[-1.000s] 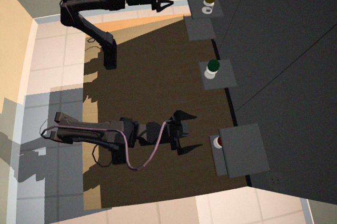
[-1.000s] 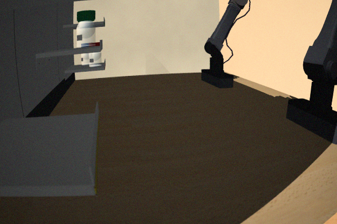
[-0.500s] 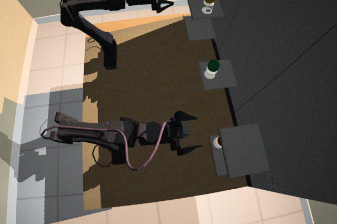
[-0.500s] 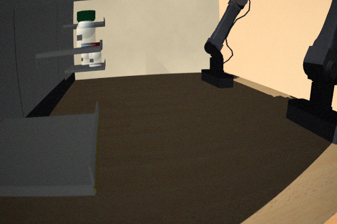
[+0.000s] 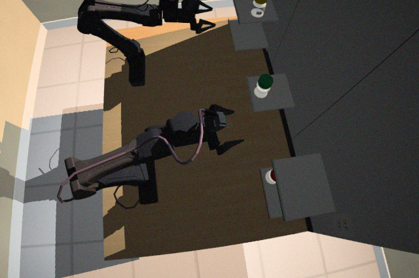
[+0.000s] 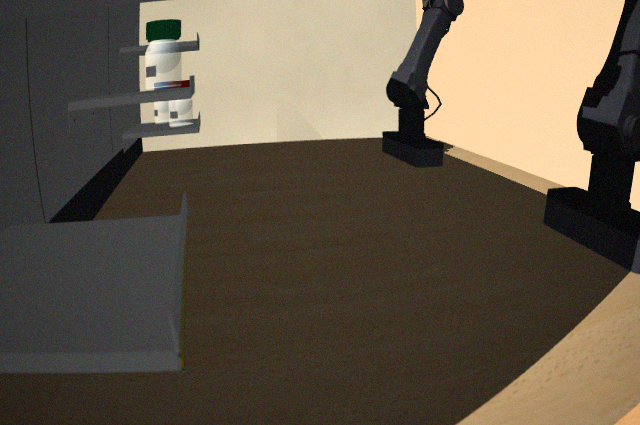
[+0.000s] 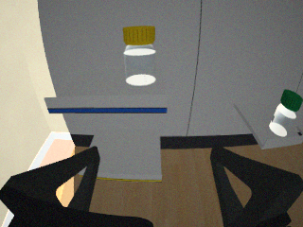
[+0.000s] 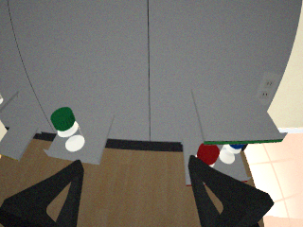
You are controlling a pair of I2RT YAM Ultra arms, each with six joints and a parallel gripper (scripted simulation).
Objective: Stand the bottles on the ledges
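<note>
The green-capped bottle is 190 mm to the left of my right hand, 170 mm ahead of it and 150 mm below it. The rest, counted from my right hand: red-capped bottle: 240 mm below, 150 mm to the right, 150 mm ahead; then green strip: 210 mm to the right, 110 mm ahead, 100 mm below; then blue-capped bottle: 250 mm to the right, 240 mm below, 200 mm ahead.
Right now the yellow-capped bottle is 21 cm ahead of my left hand, 2 cm to the left of it and 2 cm above it. From my left hand the other things lie so: yellow strip (12 cm ahead, 8 cm to the left, 22 cm below); blue strip (12 cm ahead, 8 cm to the left, 3 cm below); green-capped bottle (15 cm ahead, 33 cm to the right, 8 cm below).
</note>
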